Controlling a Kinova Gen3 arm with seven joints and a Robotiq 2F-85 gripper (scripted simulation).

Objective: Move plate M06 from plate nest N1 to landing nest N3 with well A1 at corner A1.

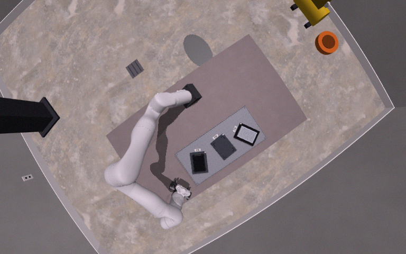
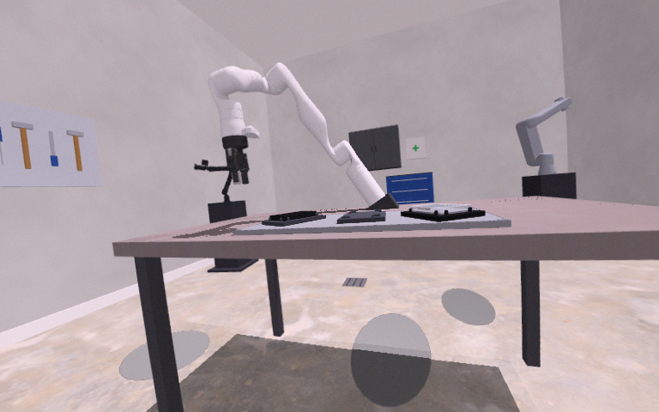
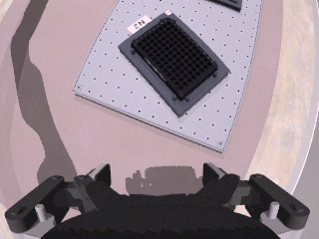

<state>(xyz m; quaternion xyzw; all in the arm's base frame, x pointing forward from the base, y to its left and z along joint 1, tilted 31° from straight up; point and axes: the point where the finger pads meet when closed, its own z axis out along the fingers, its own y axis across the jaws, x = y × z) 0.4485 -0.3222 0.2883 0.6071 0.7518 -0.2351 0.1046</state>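
The white well plate M06 lies 70 mm ahead of my hand, 570 mm to the left of it and 120 mm below it. Also, from my hand: landing nest N3 (20 mm ahead, 380 mm to the left, 130 mm below); N3 label (80 mm behind, 380 mm to the left, 140 mm below); black plate M09 (10 mm behind, 160 mm to the left, 120 mm below).
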